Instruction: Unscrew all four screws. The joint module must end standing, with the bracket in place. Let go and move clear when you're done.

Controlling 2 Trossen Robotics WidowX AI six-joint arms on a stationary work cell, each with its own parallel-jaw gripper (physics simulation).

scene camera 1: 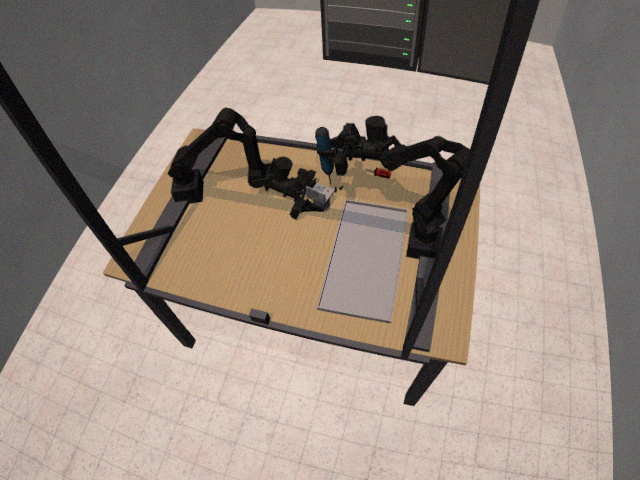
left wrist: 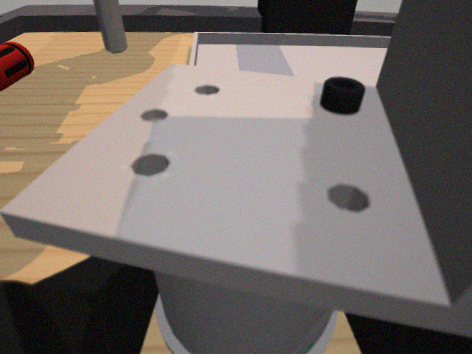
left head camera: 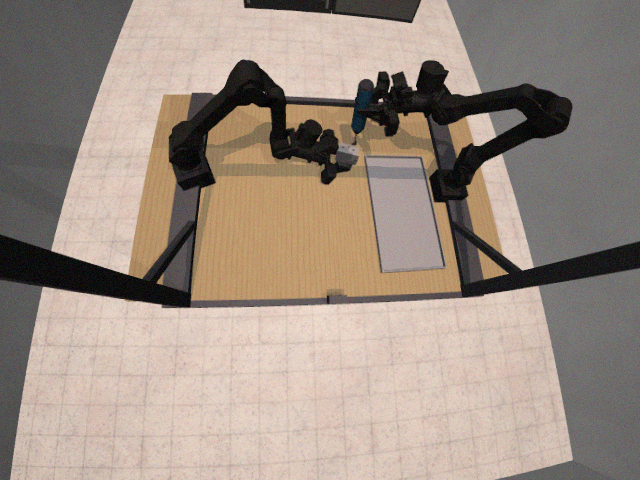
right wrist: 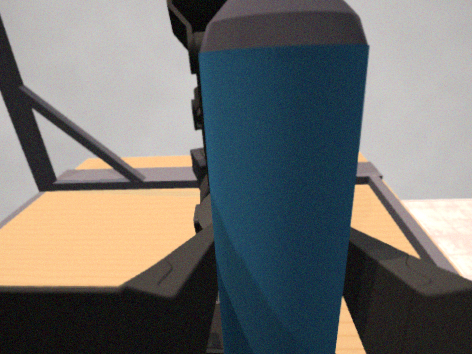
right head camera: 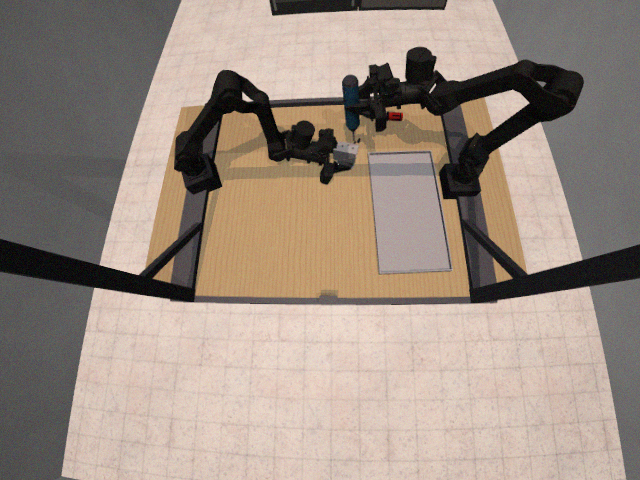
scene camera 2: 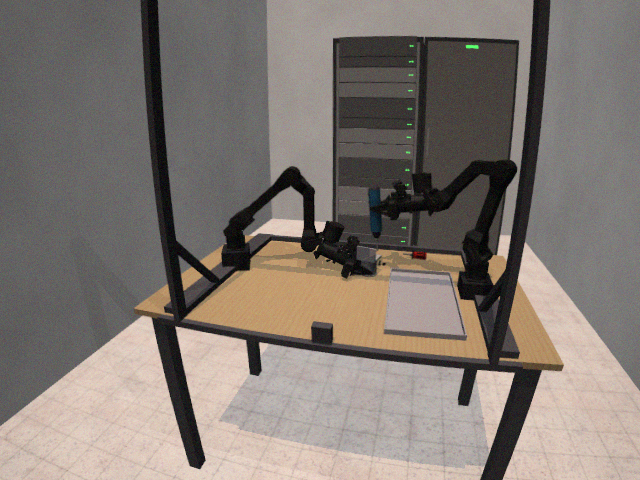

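Where they show: left gripper, fingertip midpoint: point(scene camera 1: 326, 203) point(scene camera 2: 373, 270); right gripper, fingertip midpoint: point(scene camera 1: 318, 147) point(left head camera: 355, 105) point(right wrist: 274, 233) point(right head camera: 344, 102) point(scene camera 2: 370, 207); left arm's base, origin of the base link: point(scene camera 1: 184, 180) point(left head camera: 189, 163) point(right head camera: 196, 169) point(scene camera 2: 235, 248); right arm's base, origin of the base link: point(scene camera 1: 425, 236) point(left head camera: 452, 182) point(right head camera: 462, 177) point(scene camera 2: 476, 278).
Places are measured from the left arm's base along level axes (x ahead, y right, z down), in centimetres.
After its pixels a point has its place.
Observation:
The joint module, a grey cylinder point(left wrist: 240, 310) @[y 12.6, x 45.5, z 3.2 cm], is upright under the pale bracket plate point(left wrist: 215, 170) @[y 12.7, x 46.9, z 0.8 cm] point(scene camera 1: 324, 190) @[y 13.5, x 49.3, z 0.8 cm]. One black screw point(left wrist: 342, 95) @[y 16.3, x 47.9, z 0.3 cm] stands in the bracket near its upright wall; the other holes in view are empty. My left gripper point(left head camera: 341, 159) @[y 14.8, x 49.4, z 6.1 cm] is shut on the module, low at the table. My right gripper point(right wrist: 274, 233) @[y 10.5, x 48.5, z -16.3 cm] is shut on the blue screwdriver point(right wrist: 285, 150) @[y 11.9, x 51.7, z -21.0 cm] point(left head camera: 362, 105) @[y 12.8, x 48.9, z -18.3 cm] point(right head camera: 351, 95) @[y 13.0, x 49.2, z -20.5 cm] point(scene camera 1: 323, 149) @[y 13.2, x 49.6, z -17.8 cm] point(scene camera 2: 374, 211), held upright. Its shaft point(left wrist: 111, 25) @[y 11.8, x 51.3, z -0.8 cm] hangs beyond the bracket's far left edge, apart from the screw. Small dark pieces, apparently loose screws point(scene camera 1: 340, 188) @[y 8.4, x 55.5, z 6.5 cm] point(scene camera 2: 383, 264) @[y 8.2, x 55.5, z 6.9 cm], lie right of the module.
A red screwdriver point(right head camera: 395, 116) @[y 4.8, x 71.7, z 4.9 cm] point(scene camera 1: 382, 173) @[y 4.9, x 71.6, z 4.9 cm] point(scene camera 2: 418, 255) @[y 5.1, x 71.2, z 5.4 cm] point(left wrist: 12, 65) @[y 5.2, x 71.4, z 5.6 cm] lies on the table behind the tray. The shallow grey tray point(left head camera: 405, 222) @[y 42.1, x 57.4, z 7.0 cm] point(right head camera: 410, 222) @[y 42.6, x 57.7, z 7.0 cm] point(scene camera 1: 361, 268) @[y 41.7, x 56.8, z 7.0 cm] point(scene camera 2: 424, 310) @[y 44.4, x 56.9, z 7.0 cm] lies right of the module. Dark frame rails edge the table.

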